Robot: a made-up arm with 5 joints.
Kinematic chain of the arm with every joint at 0, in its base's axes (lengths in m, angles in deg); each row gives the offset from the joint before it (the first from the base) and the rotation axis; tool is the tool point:
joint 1: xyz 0 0 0.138 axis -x
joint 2: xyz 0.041 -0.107 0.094 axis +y
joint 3: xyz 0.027 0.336 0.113 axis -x
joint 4: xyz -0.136 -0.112 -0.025 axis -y
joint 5: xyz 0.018 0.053 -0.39 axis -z
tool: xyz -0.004 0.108 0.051
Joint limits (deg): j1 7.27..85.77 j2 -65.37..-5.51 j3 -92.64..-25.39 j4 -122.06..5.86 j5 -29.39..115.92
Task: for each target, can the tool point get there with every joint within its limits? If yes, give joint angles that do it. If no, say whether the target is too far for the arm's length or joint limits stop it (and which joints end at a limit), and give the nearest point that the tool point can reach.
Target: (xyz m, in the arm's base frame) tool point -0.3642 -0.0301 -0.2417
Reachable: yes | joints 78.57 -37.94 -73.10 -86.48 45.05
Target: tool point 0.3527 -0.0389 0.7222
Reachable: no: joint limits stop it (at a limit: joint 1, joint 2, joint 3, joint 4, joint 5) | nearest point 0.2834 0.2879 0.1305 | short by 0.680 m
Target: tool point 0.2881 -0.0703 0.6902
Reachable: no: joint limits stop it (at a limit: joint 1, joint 2, joint 3, joint 4, joint 5) | nearest point 0.2834 0.2879 0.1305 | short by 0.665 m
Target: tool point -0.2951 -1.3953 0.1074
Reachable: no: too far | nearest point -0.1453 -0.3159 -0.0583 | short by 1.102 m
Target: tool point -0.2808 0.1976 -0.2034
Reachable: yes | joints 25.25 -48.08 -53.27 -92.07 66.42
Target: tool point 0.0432 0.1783 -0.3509
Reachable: yes | joints 52.82 -50.96 -52.83 -33.45 89.21
